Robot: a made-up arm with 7 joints.
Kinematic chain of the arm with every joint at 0, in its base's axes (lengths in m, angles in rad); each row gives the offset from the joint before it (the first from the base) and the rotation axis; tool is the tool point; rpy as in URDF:
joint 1: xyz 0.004 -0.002 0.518 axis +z
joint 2: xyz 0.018 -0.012 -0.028 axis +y
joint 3: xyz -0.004 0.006 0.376 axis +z
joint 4: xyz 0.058 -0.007 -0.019 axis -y
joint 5: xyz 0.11 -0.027 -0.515 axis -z
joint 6: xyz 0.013 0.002 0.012 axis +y
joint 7: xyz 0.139 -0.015 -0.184 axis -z
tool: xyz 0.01 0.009 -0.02 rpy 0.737 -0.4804 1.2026
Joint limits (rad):
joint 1: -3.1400..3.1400
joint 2: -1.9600..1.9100
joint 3: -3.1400..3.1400
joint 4: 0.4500..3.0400
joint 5: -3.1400..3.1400
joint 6: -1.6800..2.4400
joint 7: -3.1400..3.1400
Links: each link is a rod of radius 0.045 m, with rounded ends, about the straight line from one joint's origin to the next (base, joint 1, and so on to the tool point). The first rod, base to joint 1, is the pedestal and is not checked.
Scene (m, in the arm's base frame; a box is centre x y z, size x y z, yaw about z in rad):
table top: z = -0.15
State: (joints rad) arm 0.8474 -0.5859 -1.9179 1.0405 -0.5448 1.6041 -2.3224
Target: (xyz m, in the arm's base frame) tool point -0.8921 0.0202 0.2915
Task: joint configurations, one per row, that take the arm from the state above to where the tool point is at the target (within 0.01 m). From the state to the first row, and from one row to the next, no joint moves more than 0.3 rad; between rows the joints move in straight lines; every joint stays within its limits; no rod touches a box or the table.
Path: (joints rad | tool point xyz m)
1: 0.5898 -0.6626 -2.1296 1.2437 -0.6136 1.5025 -2.3290 | -0.0867 -0.6444 0.2911
2: 0.3322 -0.7393 -2.3412 1.4470 -0.6825 1.4009 -2.3355 | -0.4358 -0.5917 0.2758
3: 0.0746 -0.8161 -2.5529 1.6502 -0.7513 1.2993 -2.3421 | -0.7358 -0.3509 0.2712
4: -0.1830 -0.8928 -2.7645 1.8534 -0.8202 1.1977 -2.3487 | -0.8921 0.0201 0.2915

